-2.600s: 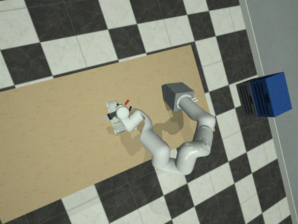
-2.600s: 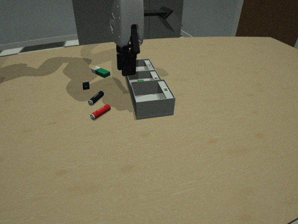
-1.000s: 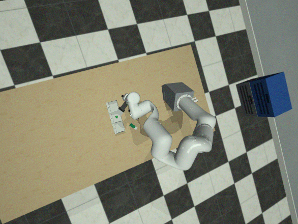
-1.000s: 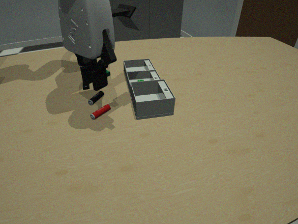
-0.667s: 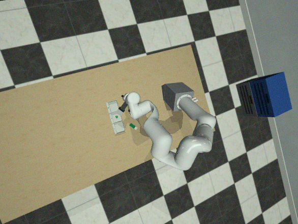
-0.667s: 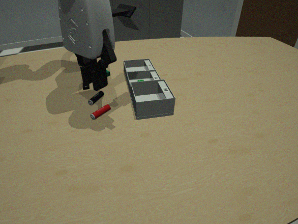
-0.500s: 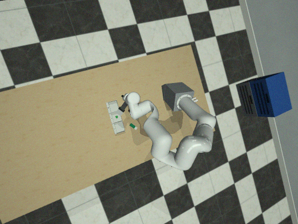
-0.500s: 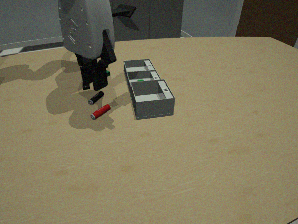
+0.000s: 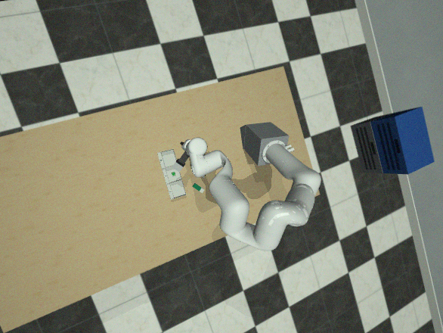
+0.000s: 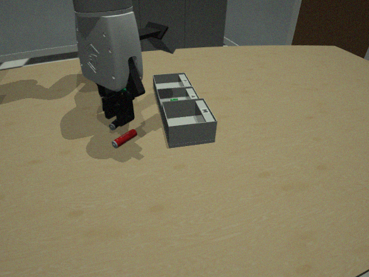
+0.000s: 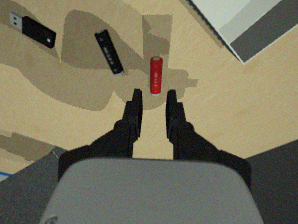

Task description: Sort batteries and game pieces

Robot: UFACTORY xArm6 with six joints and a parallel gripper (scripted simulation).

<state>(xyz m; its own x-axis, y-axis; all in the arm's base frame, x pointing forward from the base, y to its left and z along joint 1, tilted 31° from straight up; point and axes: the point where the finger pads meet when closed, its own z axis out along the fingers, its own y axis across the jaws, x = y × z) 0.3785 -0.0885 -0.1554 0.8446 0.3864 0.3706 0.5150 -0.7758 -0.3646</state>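
Now: hand 6 cm above the red battery. Also, from my hand: bin (13 cm ahead, 8 cm to the left, 5 cm below); then black battery (6 cm to the left, 6 cm below); then green die (12 cm ahead, 8 cm to the left, 6 cm below).
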